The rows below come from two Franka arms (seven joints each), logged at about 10 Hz.
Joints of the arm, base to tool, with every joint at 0 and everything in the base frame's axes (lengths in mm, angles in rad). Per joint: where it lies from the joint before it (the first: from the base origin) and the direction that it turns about. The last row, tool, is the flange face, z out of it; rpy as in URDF.
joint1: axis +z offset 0 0 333
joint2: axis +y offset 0 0 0
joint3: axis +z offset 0 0 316
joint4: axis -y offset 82.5 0 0
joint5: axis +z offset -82.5 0 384
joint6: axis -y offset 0 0 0
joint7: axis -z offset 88 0 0
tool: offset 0 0 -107 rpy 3.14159 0 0
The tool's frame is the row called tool.
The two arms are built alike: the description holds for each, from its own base.
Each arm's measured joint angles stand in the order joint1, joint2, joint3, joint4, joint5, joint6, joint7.
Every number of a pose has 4 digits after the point.
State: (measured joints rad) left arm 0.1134 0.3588 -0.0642 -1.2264 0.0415 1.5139 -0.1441; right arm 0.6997 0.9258 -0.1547 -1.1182 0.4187 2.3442 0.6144
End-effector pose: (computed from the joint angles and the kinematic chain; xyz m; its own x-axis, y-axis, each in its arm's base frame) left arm 0.6519 0.0446 0.5642 0.9782 0.1967 -0.0671 0.1952 -0.9803 -0.0289; right arm 0.6558 0.4549 0.2847 0.9648 -0.2484 0.0864 -0.2015 -0.9093 -0.3641
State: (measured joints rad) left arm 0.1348 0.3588 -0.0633 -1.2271 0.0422 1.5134 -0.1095; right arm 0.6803 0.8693 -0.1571 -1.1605 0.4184 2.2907 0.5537
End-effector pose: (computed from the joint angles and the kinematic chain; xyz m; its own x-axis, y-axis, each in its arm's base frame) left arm 0.6507 0.0591 0.5639 0.9804 0.1846 -0.0692 0.1831 -0.9827 -0.0277; right arm 0.6577 0.4360 0.3027 0.9762 -0.2041 0.0736 -0.1673 -0.9241 -0.3435
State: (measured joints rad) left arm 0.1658 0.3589 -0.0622 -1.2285 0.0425 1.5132 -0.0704; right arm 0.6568 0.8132 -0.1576 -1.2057 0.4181 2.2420 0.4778
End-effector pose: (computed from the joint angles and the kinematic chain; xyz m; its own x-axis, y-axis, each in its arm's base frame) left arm 0.6484 0.0798 0.5631 0.9815 0.1776 -0.0718 0.1761 -0.9840 -0.0258; right arm 0.6594 0.4145 0.3192 0.9868 -0.1491 0.0636 -0.1206 -0.9376 -0.3262
